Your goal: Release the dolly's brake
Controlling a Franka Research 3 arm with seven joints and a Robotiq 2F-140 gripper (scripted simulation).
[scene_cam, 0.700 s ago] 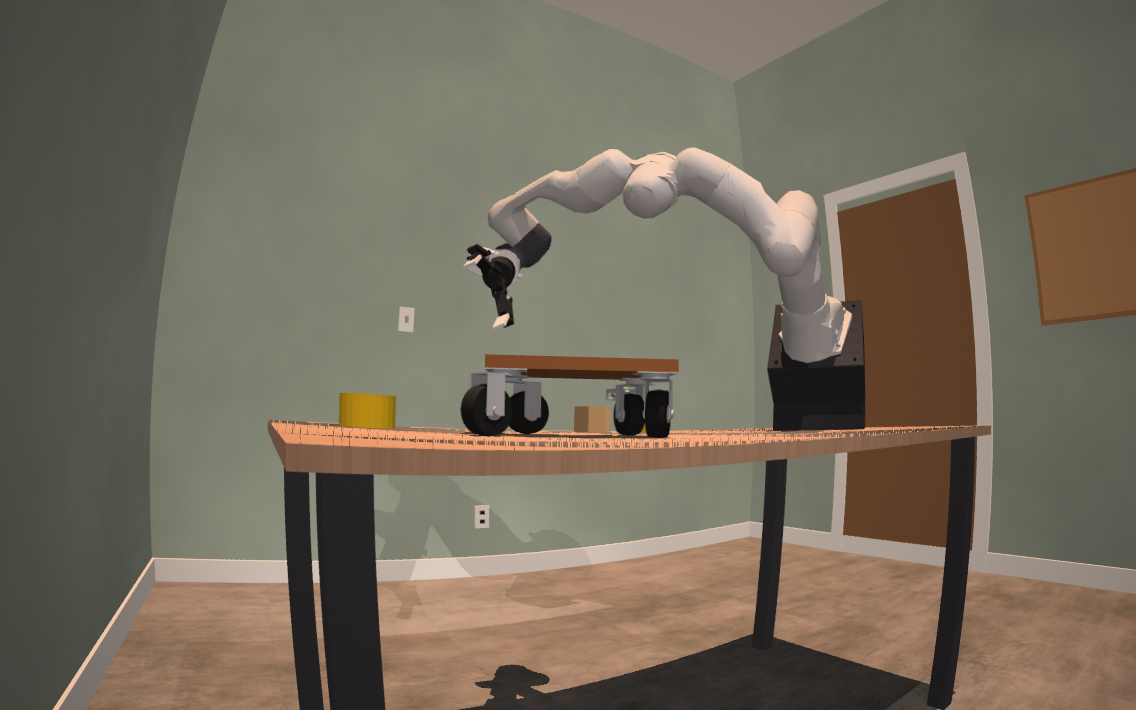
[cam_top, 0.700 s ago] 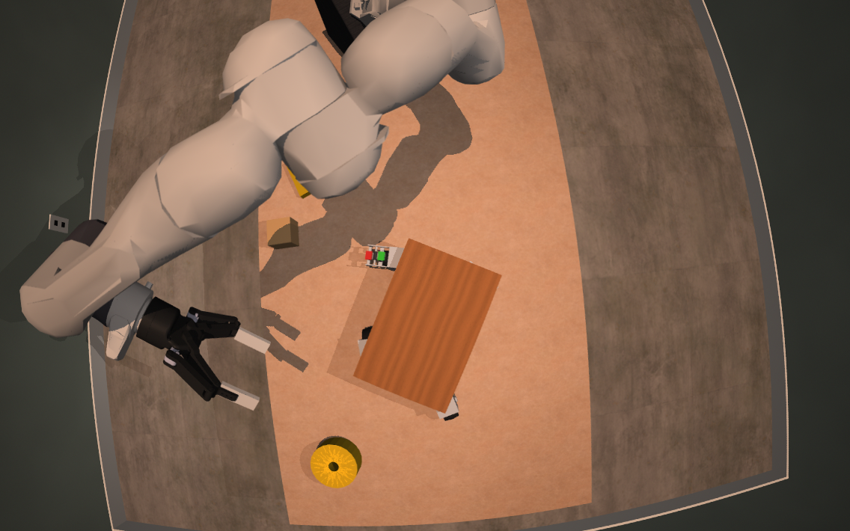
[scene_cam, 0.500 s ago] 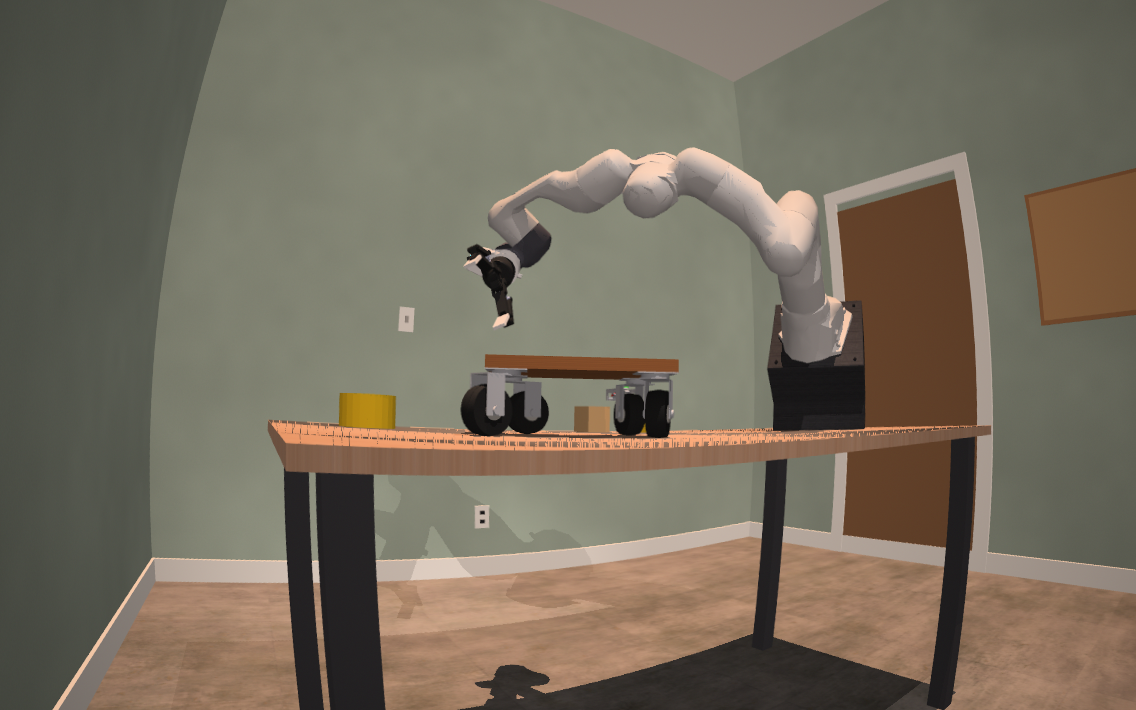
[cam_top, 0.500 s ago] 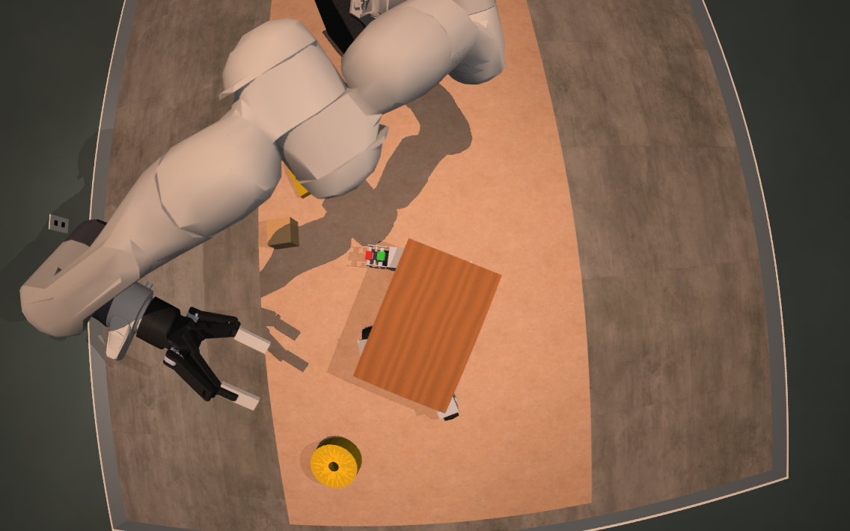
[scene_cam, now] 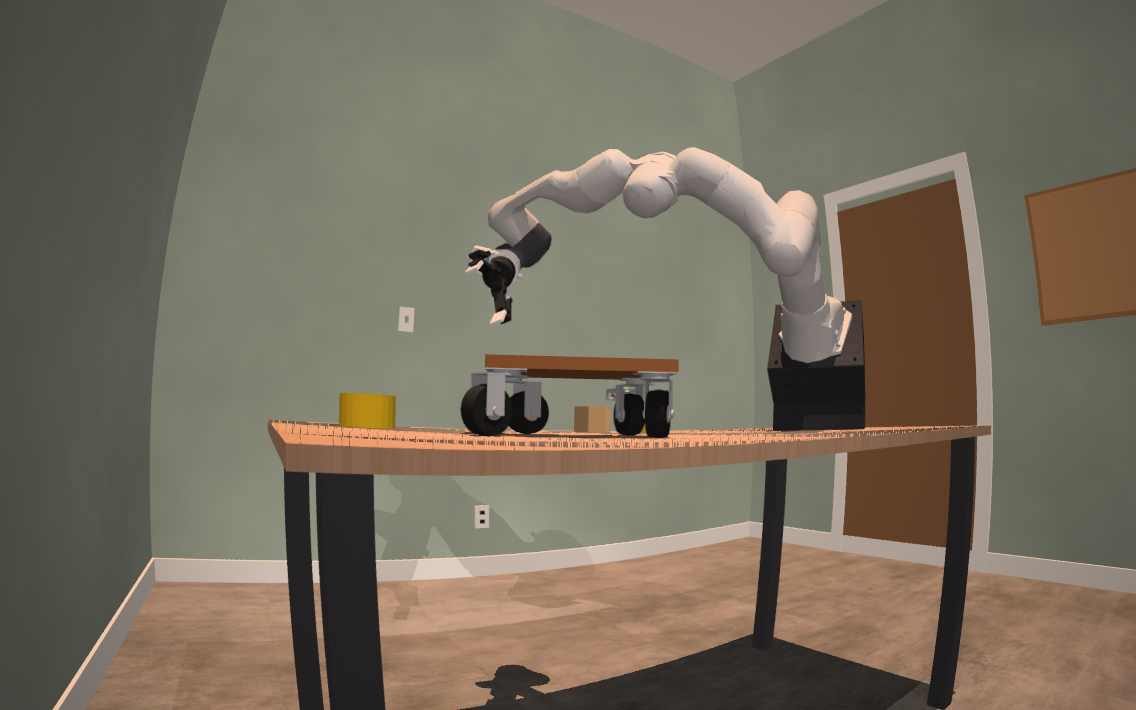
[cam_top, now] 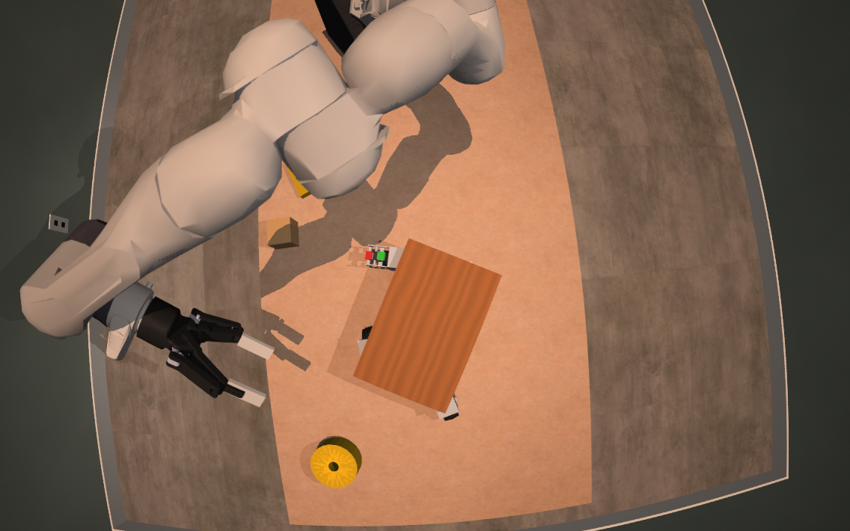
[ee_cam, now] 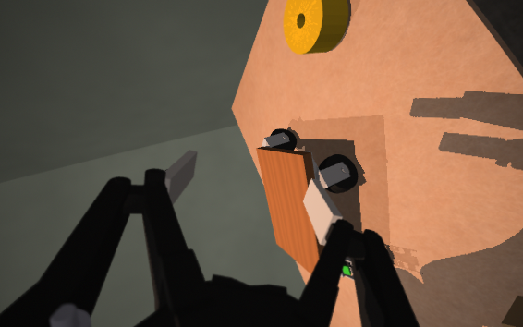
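The brake pedal is 220 mm behind my hand, 180 mm to the left of it and 200 mm below it. From my hand the other things lie so: brown cube: 290 mm behind, 50 mm to the right, 260 mm below; then yellow spool: 250 mm ahead, 70 mm to the left, 260 mm below.
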